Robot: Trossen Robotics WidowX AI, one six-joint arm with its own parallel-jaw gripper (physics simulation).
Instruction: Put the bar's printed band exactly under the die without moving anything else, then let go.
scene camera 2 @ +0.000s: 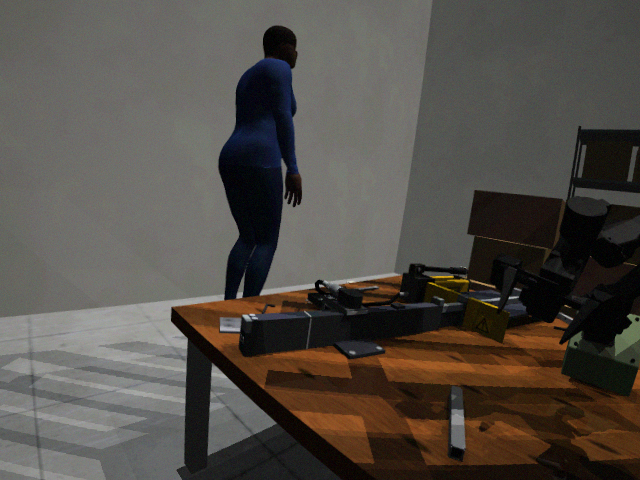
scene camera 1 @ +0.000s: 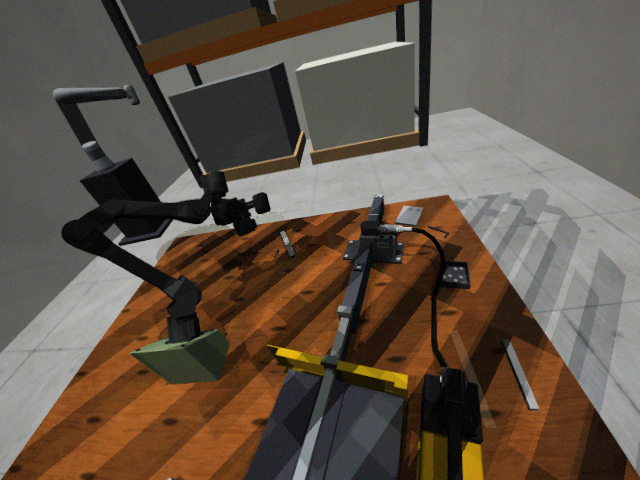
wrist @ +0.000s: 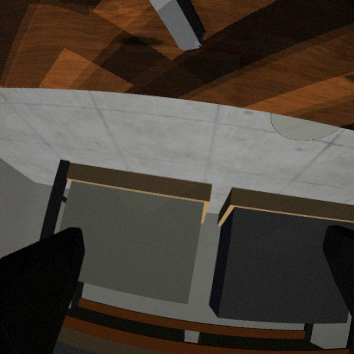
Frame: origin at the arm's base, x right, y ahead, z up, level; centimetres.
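Seen in the pictures: gripper, fingertip midpoint: [scene camera 2: 528,326] [scene camera 1: 255,210] [wrist: 209,241]; arm's base, link origin: [scene camera 1: 184,338].
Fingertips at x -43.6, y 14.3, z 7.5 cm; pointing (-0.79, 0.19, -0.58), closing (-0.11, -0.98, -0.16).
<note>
Offsets run from my fingertips to a thing's top centre. "*": to the spot under its first point. Level surfaces: height alone.
A short silver-grey bar {dy +6.5, dx -0.5, dz -17.1 cm} [scene camera 1: 287,244] [scene camera 2: 456,423] [wrist: 179,25] lies flat on the wooden table {dz -19.1 cm} [scene camera 1: 129,418] [scene camera 2: 330,403]. I cannot make out its printed band clearly. My gripper [scene camera 1: 254,213] [scene camera 2: 532,321] [wrist: 209,241] is open and empty, raised above the table and apart from the bar, which shows at the top edge of the wrist view, outside the fingers. A dark block [scene camera 1: 384,246] [scene camera 2: 348,298] with a silver cable plug sits at the long dark rail [scene camera 1: 356,279] [scene camera 2: 279,330]. I cannot tell which part is the die.
A yellow guard {* dy +15.6, dx +51.8, dz -9.8 cm} [scene camera 1: 302,360] [scene camera 2: 485,320] crosses the rail. A black cable {* dy +48.7, dx +39.4, dz -17.9 cm} [scene camera 1: 434,310] runs to a black and yellow unit {* dy +36.9, dx +69.8, dz -10.7 cm} [scene camera 1: 433,454]. A small tray {* dy +61.2, dx +31.3, dz -18.9 cm} [scene camera 1: 467,281], a hex key {dy +61.8, dx +7.5, dz -18.5 cm} [scene camera 1: 439,231], a pale plate {dy +55.9, dx -5.1, dz -18.5 cm} [scene camera 1: 409,214] and a thin strip {dy +59.9, dx +56.8, dz -18.2 cm} [scene camera 1: 519,374] lie beyond the rail.
</note>
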